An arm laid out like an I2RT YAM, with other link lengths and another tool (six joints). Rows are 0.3 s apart.
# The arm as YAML. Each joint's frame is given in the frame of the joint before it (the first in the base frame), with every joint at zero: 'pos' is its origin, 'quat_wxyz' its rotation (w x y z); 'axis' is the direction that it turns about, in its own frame. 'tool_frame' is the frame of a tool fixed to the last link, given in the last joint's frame.
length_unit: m
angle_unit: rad
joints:
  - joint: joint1
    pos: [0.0, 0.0, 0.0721]
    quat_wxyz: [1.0, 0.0, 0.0, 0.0]
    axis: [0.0, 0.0, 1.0]
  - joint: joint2
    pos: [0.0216, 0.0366, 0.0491]
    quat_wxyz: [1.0, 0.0, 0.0, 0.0]
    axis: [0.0, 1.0, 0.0]
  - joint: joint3
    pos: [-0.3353, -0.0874, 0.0]
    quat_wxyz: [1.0, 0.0, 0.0, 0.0]
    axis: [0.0, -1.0, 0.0]
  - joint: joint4
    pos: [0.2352, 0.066, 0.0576]
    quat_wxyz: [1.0, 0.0, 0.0, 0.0]
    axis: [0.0, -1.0, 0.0]
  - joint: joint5
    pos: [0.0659, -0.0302, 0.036]
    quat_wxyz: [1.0, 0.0, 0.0, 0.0]
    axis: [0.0, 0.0, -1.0]
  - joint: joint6
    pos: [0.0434, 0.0, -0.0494]
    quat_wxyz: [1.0, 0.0, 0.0, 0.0]
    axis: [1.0, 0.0, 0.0]
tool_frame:
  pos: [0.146, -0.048, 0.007]
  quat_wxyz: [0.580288, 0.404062, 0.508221, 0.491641]
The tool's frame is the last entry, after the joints.
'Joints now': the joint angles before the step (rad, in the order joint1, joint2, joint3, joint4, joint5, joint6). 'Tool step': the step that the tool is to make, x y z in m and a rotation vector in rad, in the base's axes. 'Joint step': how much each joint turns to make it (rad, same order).
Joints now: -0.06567 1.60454 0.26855 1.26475 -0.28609 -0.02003
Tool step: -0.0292 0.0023 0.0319 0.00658 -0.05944 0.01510
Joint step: -0.01433 -0.18621 -0.02917 -0.09523 -0.02984 0.01015
